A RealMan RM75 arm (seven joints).
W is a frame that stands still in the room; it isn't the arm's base.
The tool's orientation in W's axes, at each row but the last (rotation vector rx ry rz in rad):
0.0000, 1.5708, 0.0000
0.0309, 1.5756, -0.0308
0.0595, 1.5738, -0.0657
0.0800, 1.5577, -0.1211
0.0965, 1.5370, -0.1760
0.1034, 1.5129, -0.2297
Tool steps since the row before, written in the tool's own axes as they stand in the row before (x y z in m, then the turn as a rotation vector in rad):
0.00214, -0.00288, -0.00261, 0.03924, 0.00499, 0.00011
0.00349, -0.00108, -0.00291, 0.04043, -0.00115, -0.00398
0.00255, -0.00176, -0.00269, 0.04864, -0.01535, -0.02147
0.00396, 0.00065, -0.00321, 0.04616, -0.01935, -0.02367
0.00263, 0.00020, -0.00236, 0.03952, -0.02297, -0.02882
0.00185, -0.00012, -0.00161, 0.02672, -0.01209, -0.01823
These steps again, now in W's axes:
-0.00261, -0.00288, -0.00214, 0.00011, 0.00499, -0.03924
-0.00297, -0.00096, -0.00348, -0.00423, -0.00099, -0.04041
-0.00283, -0.00155, -0.00253, -0.02282, -0.01378, -0.04850
-0.00306, 0.00095, -0.00401, -0.02554, -0.01740, -0.04594
-0.00222, 0.00046, -0.00271, -0.03140, -0.01972, -0.03931
-0.00152, 0.00006, -0.00193, -0.01927, -0.01024, -0.02676

